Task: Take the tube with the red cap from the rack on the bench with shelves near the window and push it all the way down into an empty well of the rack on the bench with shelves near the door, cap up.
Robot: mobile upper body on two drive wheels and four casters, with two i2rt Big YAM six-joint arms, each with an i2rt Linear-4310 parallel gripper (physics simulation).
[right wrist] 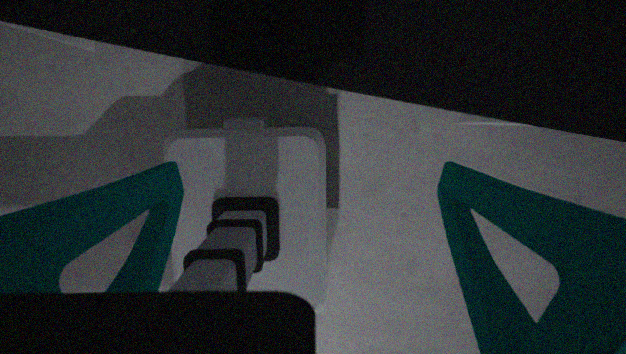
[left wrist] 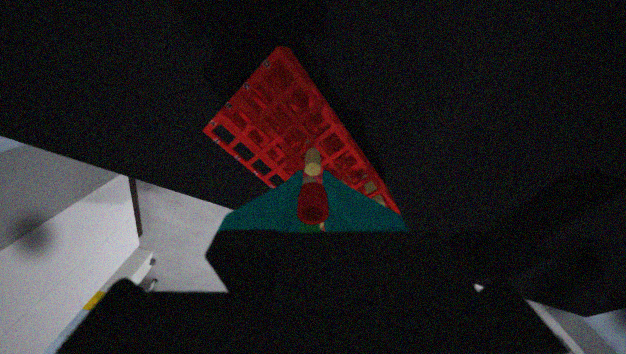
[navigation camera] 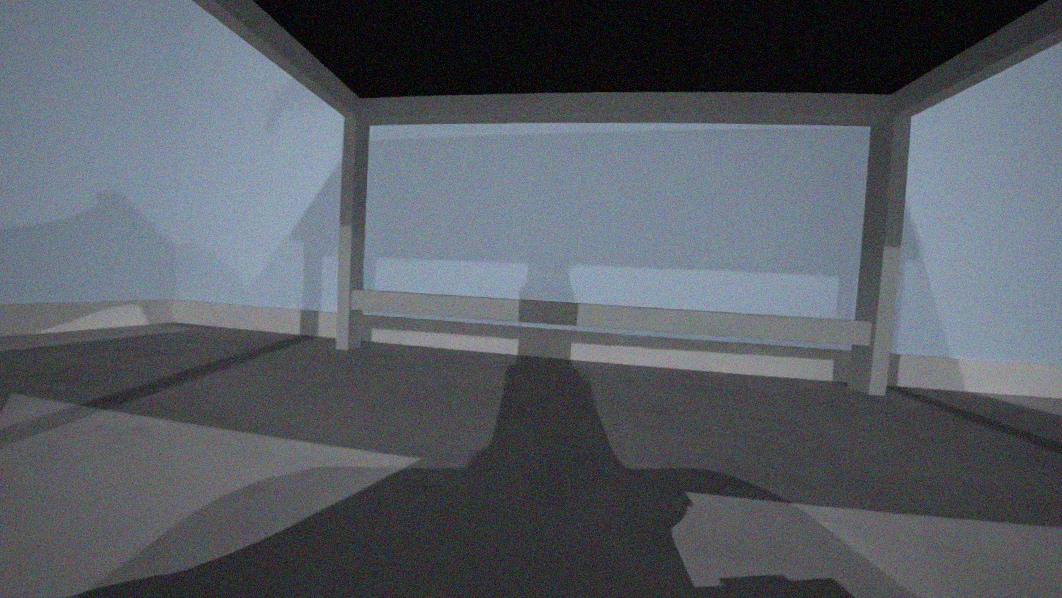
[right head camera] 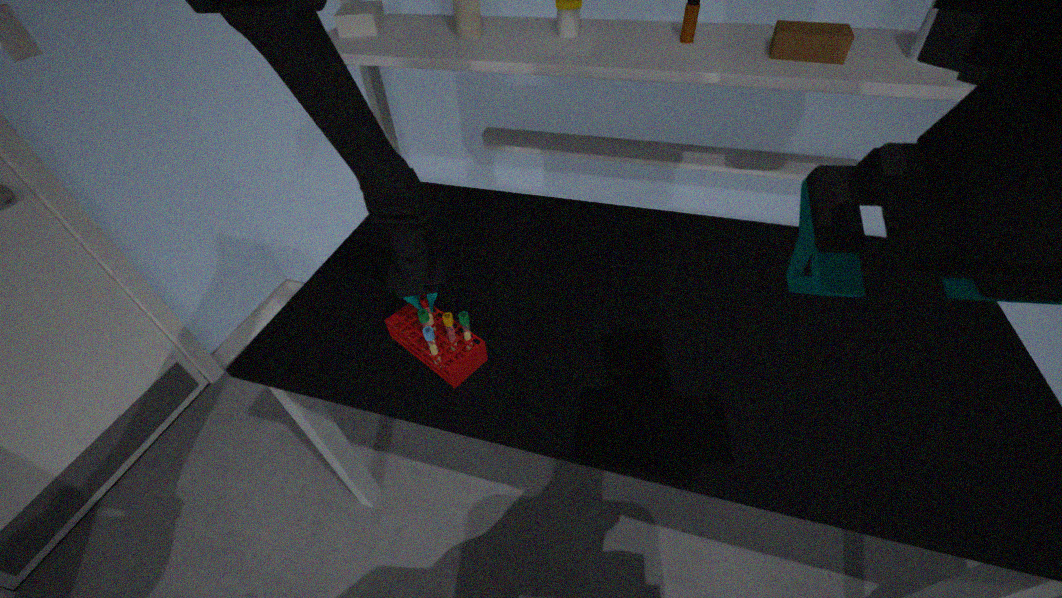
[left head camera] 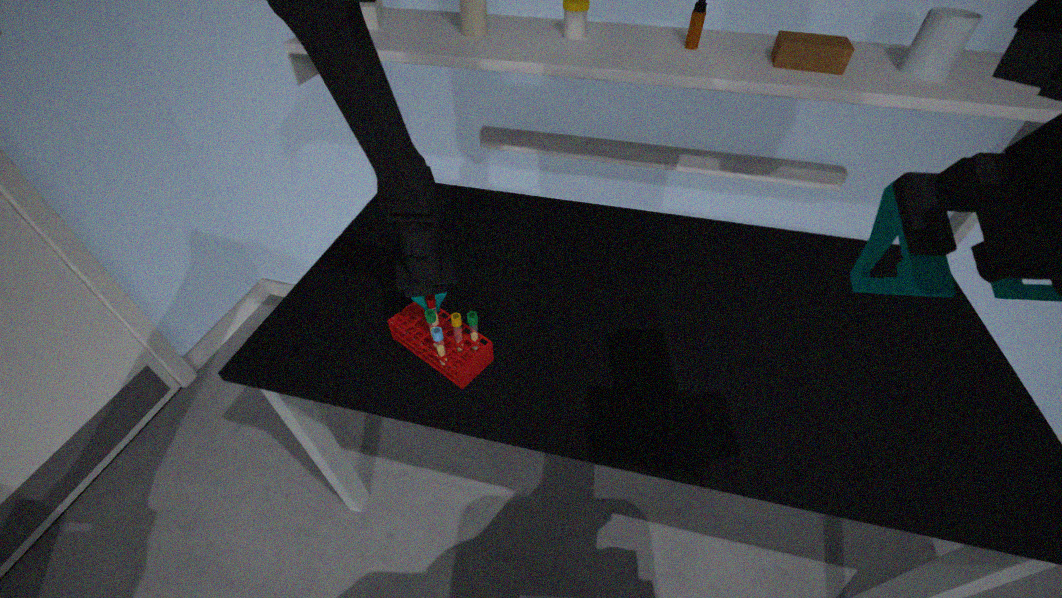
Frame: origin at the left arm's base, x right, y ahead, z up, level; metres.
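Seen in the pictures: left gripper, fingertip midpoint: (left wrist: 312, 177) (right head camera: 427, 310) (left head camera: 433, 310); right gripper, fingertip midpoint: (right wrist: 310, 176) (right head camera: 867, 285) (left head camera: 923, 285).
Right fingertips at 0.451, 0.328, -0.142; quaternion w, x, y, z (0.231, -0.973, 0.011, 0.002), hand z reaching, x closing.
Note:
Pixels of each thing's middle, then the offset from my right fingertips to it, as dx, dy, dz. "*": a spot on its surface instead. Level surfaces: height alone.
- red rack, body centre: (left wrist: 317, 163) (left head camera: 440, 340) (right head camera: 435, 339) -0.453, +0.336, -0.477
- tube with the red cap, body centre: (left wrist: 312, 165) (left head camera: 434, 318) (right head camera: 429, 318) -0.463, +0.357, -0.436
- blue cap, surface spot: (left head camera: 436, 333) * -0.438, +0.276, -0.386
- wall shelf, its level: dz -0.050
- brown box, surface spot: (left head camera: 811, 53) * +0.182, +0.593, -0.021
- bench, its level: dz -0.506
A red rack (left head camera: 475, 365) (right head camera: 466, 364) (left wrist: 280, 75) stands on the black bench top near its left end, with several capped tubes upright in it. My left gripper (left head camera: 430, 300) (right head camera: 422, 300) (left wrist: 312, 177) is shut on the tube with the red cap (left head camera: 431, 302) (right head camera: 424, 303) (left wrist: 313, 204), holding it cap up over the far part of the rack. In the left wrist view the tube's lower end overlaps the rack's grid; whether it is inside a well I cannot tell. My right gripper (right wrist: 310, 176) is open and empty, out at the right over the bench's edge.
Tubes with a green cap (left head camera: 472, 317), a yellow cap (left head camera: 456, 319) and a blue cap (left head camera: 436, 333) stand close beside the held tube. A wall shelf (left head camera: 535, 63) (right head camera: 520, 63) with bottles and a brown box (left head camera: 811, 53) runs behind the bench (left head camera: 668, 297).

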